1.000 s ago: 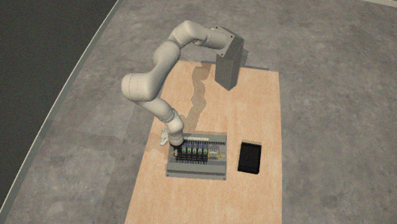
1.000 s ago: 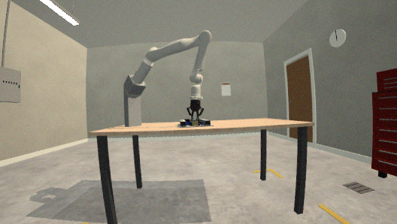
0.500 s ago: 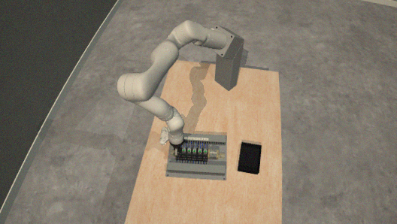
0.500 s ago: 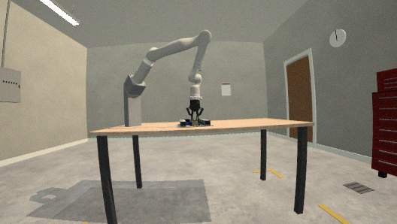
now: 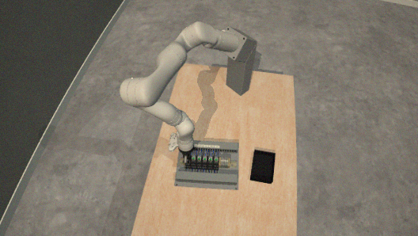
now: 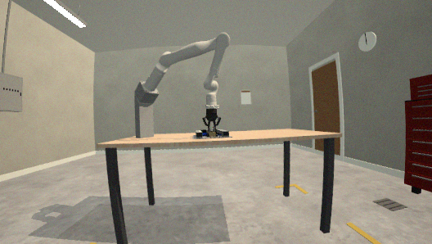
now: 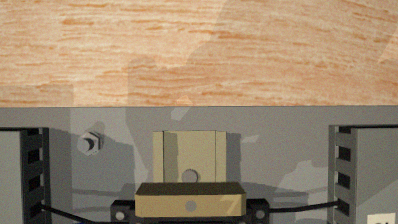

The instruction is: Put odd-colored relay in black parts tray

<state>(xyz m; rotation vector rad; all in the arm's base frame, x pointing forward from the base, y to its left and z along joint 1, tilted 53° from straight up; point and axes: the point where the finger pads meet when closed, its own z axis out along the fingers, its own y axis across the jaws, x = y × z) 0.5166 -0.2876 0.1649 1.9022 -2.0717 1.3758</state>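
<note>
Right now the relay is 10 mm below my hand. The rest, counted from my hand: grey relay panel 100 mm to the left, 30 mm below, 30 mm ahead; black parts tray 360 mm to the left, 120 mm ahead, 40 mm below.
</note>
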